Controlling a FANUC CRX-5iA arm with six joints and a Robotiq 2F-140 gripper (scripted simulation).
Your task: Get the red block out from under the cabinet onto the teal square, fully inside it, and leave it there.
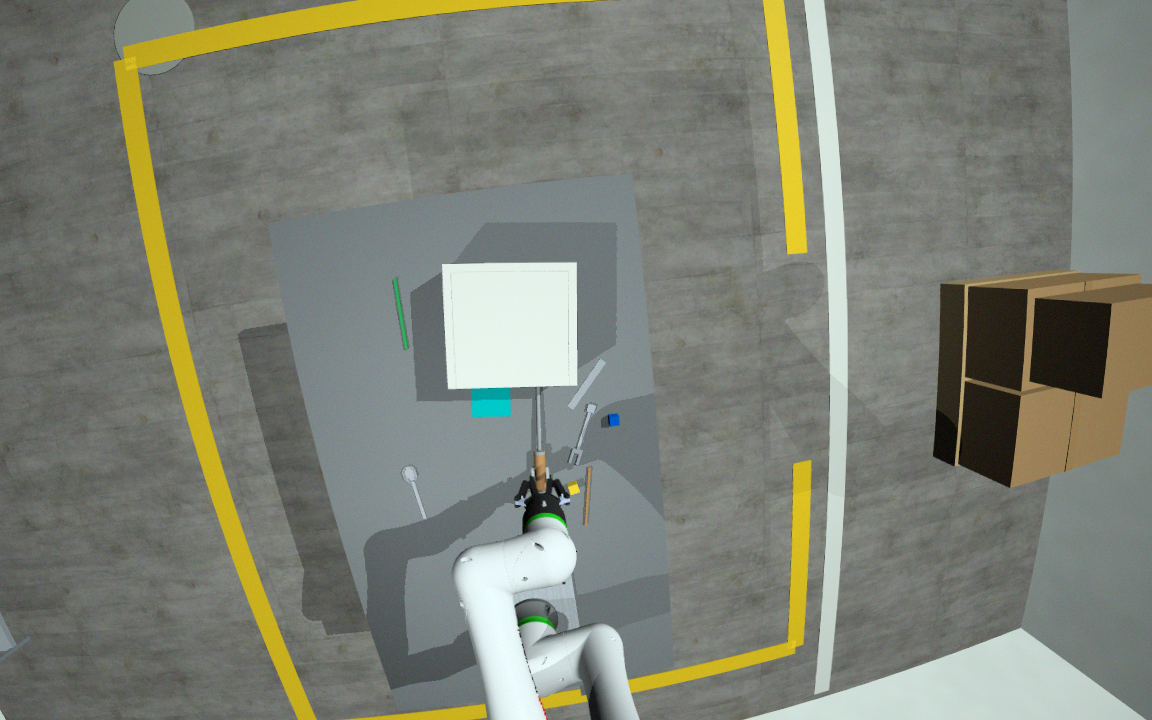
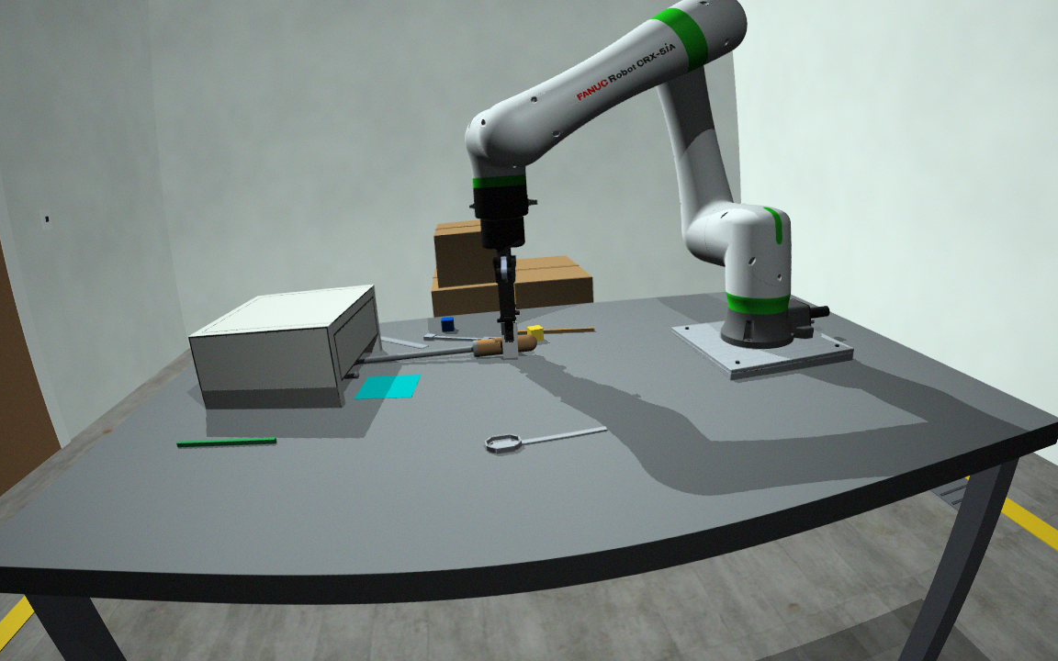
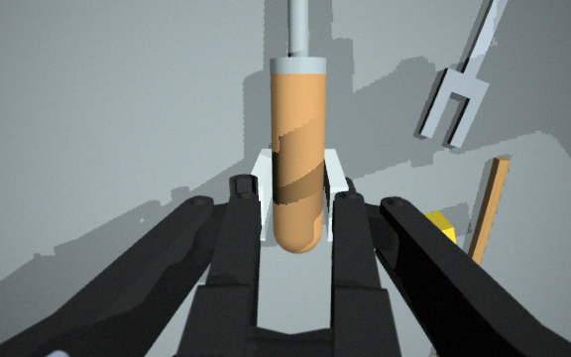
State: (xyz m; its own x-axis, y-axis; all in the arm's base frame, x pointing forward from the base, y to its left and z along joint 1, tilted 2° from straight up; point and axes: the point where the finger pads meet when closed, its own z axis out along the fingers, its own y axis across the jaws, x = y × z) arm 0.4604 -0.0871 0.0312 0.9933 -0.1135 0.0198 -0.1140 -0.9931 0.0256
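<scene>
The teal square lies 220 mm ahead of my hand, 100 mm to the left of it and 40 mm below it. From my hand the other things lie so: long grey hook tool (140 mm ahead, 20 mm to the left, 20 mm below); then yellow block (80 mm to the right, 60 mm behind, 30 mm below); then brown stick (120 mm to the right, 90 mm behind, 30 mm below).
</scene>
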